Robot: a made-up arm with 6 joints. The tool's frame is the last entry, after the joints. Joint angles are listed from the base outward. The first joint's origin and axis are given. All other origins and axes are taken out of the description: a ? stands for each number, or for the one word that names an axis. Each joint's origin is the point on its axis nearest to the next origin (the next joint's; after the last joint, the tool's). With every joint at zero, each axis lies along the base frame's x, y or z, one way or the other. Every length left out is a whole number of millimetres.
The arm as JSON. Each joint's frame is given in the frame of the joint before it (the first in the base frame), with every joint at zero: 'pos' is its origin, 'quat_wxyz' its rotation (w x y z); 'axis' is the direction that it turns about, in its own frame. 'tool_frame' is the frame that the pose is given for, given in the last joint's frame.
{
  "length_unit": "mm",
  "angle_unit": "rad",
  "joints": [
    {
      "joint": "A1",
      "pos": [
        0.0,
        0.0,
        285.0
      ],
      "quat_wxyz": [
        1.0,
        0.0,
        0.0,
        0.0
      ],
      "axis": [
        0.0,
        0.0,
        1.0
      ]
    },
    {
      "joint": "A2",
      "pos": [
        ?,
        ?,
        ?
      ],
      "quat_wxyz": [
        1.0,
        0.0,
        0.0,
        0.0
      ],
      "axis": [
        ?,
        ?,
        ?
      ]
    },
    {
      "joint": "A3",
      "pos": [
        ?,
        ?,
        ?
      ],
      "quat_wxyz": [
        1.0,
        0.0,
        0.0,
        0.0
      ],
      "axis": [
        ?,
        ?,
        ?
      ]
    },
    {
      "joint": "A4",
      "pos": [
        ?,
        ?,
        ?
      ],
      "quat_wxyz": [
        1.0,
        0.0,
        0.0,
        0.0
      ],
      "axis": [
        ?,
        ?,
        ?
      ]
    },
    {
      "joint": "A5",
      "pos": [
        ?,
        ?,
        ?
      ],
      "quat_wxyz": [
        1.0,
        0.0,
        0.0,
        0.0
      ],
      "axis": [
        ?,
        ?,
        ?
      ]
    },
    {
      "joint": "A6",
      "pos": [
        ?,
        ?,
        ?
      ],
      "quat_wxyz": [
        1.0,
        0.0,
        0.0,
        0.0
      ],
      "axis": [
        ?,
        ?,
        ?
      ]
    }
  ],
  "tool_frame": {
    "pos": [
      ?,
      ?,
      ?
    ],
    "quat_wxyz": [
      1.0,
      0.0,
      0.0,
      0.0
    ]
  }
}
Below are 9 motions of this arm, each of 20 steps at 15 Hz.
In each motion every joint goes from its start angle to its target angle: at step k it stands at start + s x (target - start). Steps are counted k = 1, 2, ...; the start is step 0. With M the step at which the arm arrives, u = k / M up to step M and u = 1 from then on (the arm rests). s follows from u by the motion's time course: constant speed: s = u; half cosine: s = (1 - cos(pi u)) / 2; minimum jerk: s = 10 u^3 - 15 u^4 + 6 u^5.
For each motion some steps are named. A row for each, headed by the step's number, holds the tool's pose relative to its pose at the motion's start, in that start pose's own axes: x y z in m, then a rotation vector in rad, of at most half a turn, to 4 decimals.
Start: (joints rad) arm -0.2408 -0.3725 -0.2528 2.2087 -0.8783 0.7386
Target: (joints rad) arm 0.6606 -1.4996 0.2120 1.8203 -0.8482 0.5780
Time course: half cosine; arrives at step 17
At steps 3, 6, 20:
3: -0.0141 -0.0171 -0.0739 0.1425 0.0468 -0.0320
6: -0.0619 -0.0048 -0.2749 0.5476 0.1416 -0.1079
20: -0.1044 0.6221 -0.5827 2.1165 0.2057 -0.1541

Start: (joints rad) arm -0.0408 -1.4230 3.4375 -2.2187 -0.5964 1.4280
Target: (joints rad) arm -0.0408 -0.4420 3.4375 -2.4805 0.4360 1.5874
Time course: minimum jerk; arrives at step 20
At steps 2, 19, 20:
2: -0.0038 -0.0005 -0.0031 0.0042 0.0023 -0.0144
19: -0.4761 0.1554 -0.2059 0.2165 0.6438 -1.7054
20: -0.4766 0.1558 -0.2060 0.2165 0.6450 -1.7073

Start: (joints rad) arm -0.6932 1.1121 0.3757 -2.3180 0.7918 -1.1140
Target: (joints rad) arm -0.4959 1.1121 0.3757 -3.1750 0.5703 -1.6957
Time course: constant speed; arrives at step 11
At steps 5, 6, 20:
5: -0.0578 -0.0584 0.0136 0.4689 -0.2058 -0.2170
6: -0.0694 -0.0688 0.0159 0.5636 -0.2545 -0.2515
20: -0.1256 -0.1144 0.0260 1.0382 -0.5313 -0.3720

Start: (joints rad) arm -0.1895 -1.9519 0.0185 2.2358 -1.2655 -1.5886
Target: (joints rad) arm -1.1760 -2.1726 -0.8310 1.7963 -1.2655 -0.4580
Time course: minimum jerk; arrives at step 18
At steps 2, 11, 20:
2: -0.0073 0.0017 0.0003 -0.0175 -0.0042 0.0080
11: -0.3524 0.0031 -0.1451 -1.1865 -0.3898 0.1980
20: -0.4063 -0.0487 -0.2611 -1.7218 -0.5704 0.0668

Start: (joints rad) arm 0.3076 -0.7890 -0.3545 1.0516 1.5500 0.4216
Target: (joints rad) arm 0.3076 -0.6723 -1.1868 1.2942 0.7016 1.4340
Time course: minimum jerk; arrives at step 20
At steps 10, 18, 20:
10: -0.1165 0.2033 0.0943 -0.0951 0.3519 0.5580
18: -0.2160 0.3306 0.2770 -0.1349 0.2042 1.2469
20: -0.2174 0.3319 0.2808 -0.1347 0.1968 1.2581

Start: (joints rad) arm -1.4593 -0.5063 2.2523 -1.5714 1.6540 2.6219
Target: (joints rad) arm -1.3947 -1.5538 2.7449 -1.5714 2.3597 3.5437
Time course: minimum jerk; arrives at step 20
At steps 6, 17, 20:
6: 0.0046 -0.1421 0.1222 0.0983 0.1285 -0.0193
17: 0.0700 -0.9933 0.1442 0.5584 0.6084 0.5235
20: 0.0720 -1.0171 0.1286 0.5729 0.6088 0.5553

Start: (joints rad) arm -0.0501 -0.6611 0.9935 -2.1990 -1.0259 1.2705
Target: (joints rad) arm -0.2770 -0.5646 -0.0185 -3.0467 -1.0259 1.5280
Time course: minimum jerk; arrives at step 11
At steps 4, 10, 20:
4: -0.0834 -0.0468 -0.1222 0.1942 -0.0770 -0.1797
10: -0.4107 -0.0090 -0.3673 0.4416 -0.3925 -0.9503
20: -0.4137 -0.0076 -0.3686 0.4414 -0.3956 -0.9584

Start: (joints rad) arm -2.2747 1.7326 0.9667 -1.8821 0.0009 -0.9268
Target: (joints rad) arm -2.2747 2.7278 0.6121 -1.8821 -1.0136 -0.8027
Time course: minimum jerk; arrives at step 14
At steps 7, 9, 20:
7: -0.1244 -0.1530 0.4430 0.1013 -0.3094 -0.6099
9: -0.2875 -0.2116 0.6130 0.2755 -0.4434 -0.8745
20: -0.4885 -0.2488 0.7213 0.5160 -0.5556 -1.0732

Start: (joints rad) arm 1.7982 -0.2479 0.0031 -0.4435 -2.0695 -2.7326
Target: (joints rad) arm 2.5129 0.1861 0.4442 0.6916 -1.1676 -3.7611
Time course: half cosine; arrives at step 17
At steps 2, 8, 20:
2: -0.0015 -0.0069 -0.0100 0.0308 0.0047 0.0437
8: -0.0018 -0.1227 -0.1293 0.2777 0.2515 0.5577
20: 0.0589 -0.3480 -0.2312 0.1872 0.9676 0.8595

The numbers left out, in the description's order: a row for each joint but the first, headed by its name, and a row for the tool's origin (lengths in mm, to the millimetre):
A2: xyz 0.0 0.0 0.0, axis 0.0 1.0 0.0
A3: xyz 0.0 0.0 306.0, axis 0.0 -1.0 0.0
A4: xyz 555.0 0.0 0.0, axis -1.0 0.0 0.0
A5: xyz 0.0 -93.0 0.0, axis 0.0 -1.0 0.0
A6: xyz 0.0 0.0 0.0, axis -1.0 0.0 0.0
tool: xyz 0.0 0.0 0.0

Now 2 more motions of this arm.
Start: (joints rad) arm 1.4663 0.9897 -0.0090 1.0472 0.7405 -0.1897
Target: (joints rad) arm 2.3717 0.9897 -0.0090 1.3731 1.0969 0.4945
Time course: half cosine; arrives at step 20
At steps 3, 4, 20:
3: 0.0201 0.0181 0.0178 -0.0716 -0.0335 0.0566
4: 0.0346 0.0325 0.0311 -0.1250 -0.0603 0.0986
20: 0.1594 0.4830 0.2710 -1.1099 -0.9764 0.8964

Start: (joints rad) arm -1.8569 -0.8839 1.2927 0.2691 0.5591 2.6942
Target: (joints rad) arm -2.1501 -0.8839 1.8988 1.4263 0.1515 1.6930
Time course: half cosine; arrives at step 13
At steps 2, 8, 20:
2: 0.0146 -0.0145 -0.0201 -0.0114 -0.0074 -0.0420
8: 0.0941 -0.2353 -0.2246 -0.2077 -0.0487 -0.2814
20: 0.0755 -0.3722 -0.3071 -0.3123 0.0338 -0.2880

